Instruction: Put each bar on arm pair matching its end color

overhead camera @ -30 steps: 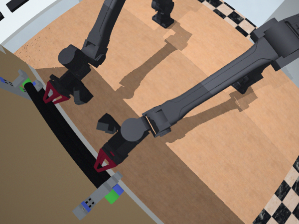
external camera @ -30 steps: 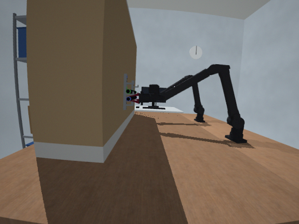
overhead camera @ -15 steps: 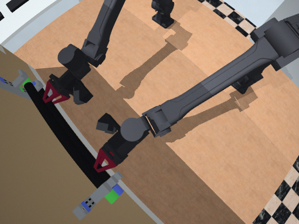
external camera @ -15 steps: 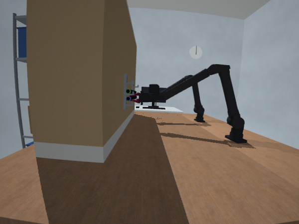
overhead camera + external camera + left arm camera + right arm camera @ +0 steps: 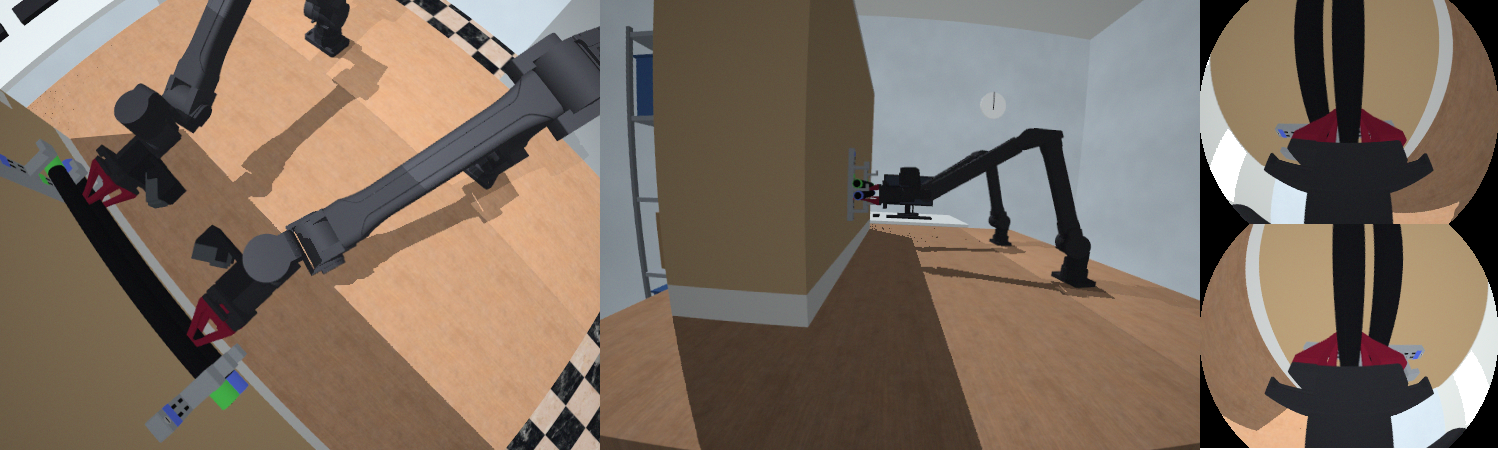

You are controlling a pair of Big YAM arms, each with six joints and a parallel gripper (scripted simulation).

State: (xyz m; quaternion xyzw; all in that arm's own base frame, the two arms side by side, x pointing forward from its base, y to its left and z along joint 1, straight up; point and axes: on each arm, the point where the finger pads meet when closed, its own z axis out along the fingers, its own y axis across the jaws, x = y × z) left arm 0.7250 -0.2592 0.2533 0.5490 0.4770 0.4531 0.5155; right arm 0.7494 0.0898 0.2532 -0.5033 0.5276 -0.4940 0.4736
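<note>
The blue-ended bar lies 15 cm to the left of my right hand. Round my right hand: brown wall (20 cm above, 19 cm ahead, 17 cm to the left); green-ended bar (15 cm to the left, 4 cm above, 1 cm ahead).
</note>
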